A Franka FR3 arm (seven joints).
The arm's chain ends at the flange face. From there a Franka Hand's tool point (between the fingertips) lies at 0.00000 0.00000 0.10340 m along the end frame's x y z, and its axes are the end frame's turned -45 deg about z.
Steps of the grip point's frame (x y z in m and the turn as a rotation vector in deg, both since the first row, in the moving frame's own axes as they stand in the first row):
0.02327, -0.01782, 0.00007, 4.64, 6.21, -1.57
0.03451, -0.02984, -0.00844, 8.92, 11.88, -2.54
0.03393, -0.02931, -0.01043, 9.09, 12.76, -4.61
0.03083, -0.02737, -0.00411, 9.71, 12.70, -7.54
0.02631, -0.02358, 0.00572, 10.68, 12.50, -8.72
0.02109, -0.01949, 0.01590, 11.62, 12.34, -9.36
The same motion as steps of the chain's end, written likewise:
0.00205, -0.01523, 0.00101, 7.67, 1.11, -1.57
0.00015, -0.01918, -0.00498, 14.71, 2.09, -2.54
-0.00024, -0.01702, -0.00659, 15.45, 2.60, -4.61
0.00056, -0.01276, -0.00012, 15.85, 2.11, -7.54
0.00188, -0.00604, 0.00994, 16.39, 1.29, -8.72
0.00270, 0.00138, 0.02038, 16.94, 0.51, -9.36

